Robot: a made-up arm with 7 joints. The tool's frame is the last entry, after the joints.
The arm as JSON. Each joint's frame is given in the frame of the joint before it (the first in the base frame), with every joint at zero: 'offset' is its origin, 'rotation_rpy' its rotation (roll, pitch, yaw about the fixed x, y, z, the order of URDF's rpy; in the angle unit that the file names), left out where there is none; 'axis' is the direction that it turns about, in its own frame. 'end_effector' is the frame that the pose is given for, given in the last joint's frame.
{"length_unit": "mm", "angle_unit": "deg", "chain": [
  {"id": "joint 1", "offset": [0.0, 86.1, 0.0], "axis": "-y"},
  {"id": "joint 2", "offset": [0.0, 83.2, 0.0], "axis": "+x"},
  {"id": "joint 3", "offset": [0.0, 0.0, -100.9], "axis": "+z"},
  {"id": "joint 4", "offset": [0.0, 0.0, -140.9], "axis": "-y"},
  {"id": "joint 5", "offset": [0.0, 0.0, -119.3], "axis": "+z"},
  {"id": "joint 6", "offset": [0.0, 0.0, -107.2], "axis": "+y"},
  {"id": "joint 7", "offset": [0.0, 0.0, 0.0], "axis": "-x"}
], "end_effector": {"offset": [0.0, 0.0, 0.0]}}
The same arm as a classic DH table. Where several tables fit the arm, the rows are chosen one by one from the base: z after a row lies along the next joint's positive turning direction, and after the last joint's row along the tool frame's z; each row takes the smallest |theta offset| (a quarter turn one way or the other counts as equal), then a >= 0, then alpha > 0; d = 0 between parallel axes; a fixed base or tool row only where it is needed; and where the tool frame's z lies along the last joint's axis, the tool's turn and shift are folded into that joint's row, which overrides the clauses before.
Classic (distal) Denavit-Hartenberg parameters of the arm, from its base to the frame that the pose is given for. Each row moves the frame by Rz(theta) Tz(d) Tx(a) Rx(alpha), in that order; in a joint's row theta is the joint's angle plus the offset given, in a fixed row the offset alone. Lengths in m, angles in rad.
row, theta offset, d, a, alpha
base (fixed), 0.0000, 0.0000, 0.0000, 1.5708
joint 1, 1.5708, -0.1693, 0.0000, 1.5708
joint 2, 1.5708, 0.0000, 0.0000, 1.5708
joint 3, 1.5708, -0.2418, 0.0000, 1.5708
joint 4, 0.0000, 0.0000, 0.0000, -1.5708
joint 5, 0.0000, -0.2265, 0.0000, -1.5708
joint 6, -1.5708, 0.0000, 0.0000, 1.5708
joint 7, 1.5708, 0.0000, 0.0000, 1.5708
tool (fixed), -1.5708, 0.0000, 0.0000, 0.0000

